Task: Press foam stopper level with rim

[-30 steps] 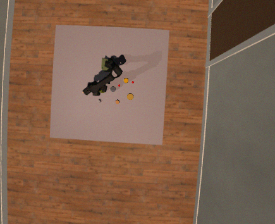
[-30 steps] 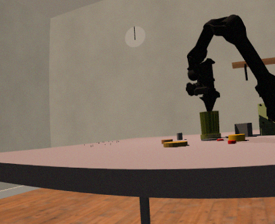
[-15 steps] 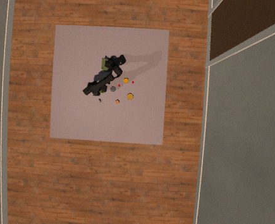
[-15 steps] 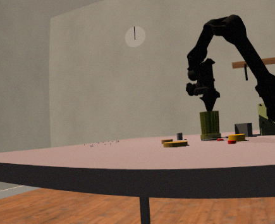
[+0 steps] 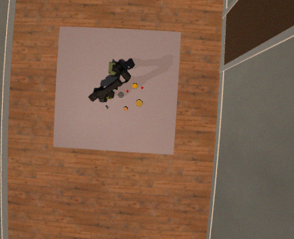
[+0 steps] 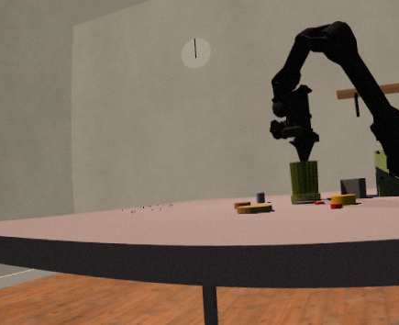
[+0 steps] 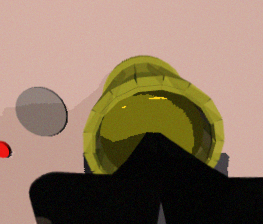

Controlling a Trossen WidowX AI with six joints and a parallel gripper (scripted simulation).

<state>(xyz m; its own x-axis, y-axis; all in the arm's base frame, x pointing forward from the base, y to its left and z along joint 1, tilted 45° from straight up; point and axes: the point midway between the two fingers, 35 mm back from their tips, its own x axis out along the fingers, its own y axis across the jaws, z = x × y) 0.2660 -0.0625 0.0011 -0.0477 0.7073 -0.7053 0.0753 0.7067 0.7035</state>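
Right now my hand is 50 mm above the foam stopper. Also, from my hand: grey block 140 mm behind, 60 mm to the left, 110 mm below; grey disc 10 mm behind, 120 mm to the left, 130 mm below; small grey cylinder 140 mm ahead, 10 mm to the right, 120 mm below.
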